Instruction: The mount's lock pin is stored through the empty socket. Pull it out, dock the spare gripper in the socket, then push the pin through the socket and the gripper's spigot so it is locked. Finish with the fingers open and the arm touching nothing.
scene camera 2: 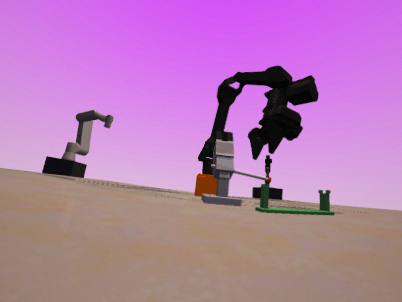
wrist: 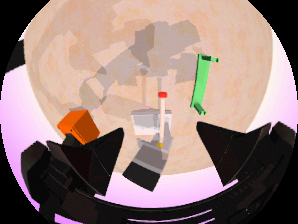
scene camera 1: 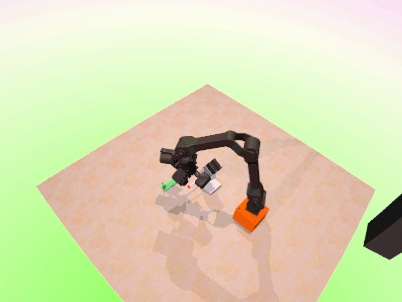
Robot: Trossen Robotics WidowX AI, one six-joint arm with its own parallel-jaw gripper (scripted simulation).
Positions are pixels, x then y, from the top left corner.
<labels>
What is my gripper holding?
Nothing.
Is my gripper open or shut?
Open.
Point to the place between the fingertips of my gripper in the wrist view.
At 160, 128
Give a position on a green cradle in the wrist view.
203, 62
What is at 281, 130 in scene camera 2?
My gripper.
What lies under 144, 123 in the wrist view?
A grey mount.
</labels>
